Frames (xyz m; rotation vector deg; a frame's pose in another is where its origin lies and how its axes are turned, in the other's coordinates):
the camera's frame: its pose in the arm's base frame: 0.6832 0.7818 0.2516 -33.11 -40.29 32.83
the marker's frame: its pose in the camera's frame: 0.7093 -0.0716 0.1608 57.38 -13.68 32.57
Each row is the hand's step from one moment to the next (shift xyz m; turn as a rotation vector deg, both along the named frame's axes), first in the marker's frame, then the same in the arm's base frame.
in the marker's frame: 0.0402 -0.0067 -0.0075 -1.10 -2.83 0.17
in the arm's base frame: 0.0116 0.0386 0.0098 2.67 -1.45 -0.15
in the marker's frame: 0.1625 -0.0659 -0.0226 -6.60 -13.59 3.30
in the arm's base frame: 0.0844 0.1475 0.0486 12.42 -9.15 1.02
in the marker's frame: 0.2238 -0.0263 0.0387 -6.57 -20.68 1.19
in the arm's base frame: 0.0455 0.1843 0.1274 19.65 -9.26 -0.53
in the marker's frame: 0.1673 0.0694 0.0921 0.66 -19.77 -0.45
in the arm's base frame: -0.0605 0.1249 0.1484 19.67 -1.92 0.86
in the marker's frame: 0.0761 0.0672 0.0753 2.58 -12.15 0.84
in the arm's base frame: -0.0662 0.0485 0.0962 12.21 0.35 2.43
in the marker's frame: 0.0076 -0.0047 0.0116 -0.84 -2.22 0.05
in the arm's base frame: 0.0043 0.0017 0.0139 2.10 -1.09 -0.18
